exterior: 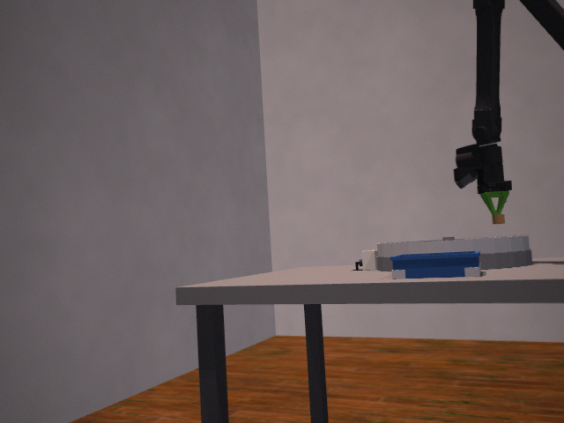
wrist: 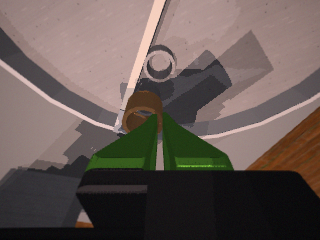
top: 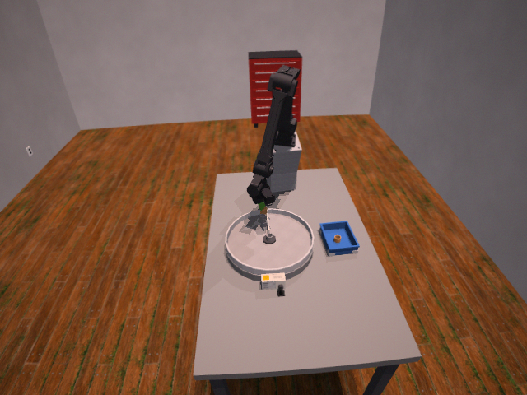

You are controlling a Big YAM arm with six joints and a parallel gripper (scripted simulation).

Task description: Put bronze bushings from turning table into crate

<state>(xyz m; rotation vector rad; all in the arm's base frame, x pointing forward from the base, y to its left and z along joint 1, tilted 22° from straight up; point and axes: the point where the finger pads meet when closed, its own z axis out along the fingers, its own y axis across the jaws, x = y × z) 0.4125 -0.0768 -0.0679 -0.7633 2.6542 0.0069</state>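
The blue crate is 50 mm ahead of my hand, 390 mm to the left of it and 120 mm below it. The rest, counted from my hand: turning table 120 mm ahead, 50 mm to the left, 90 mm below.
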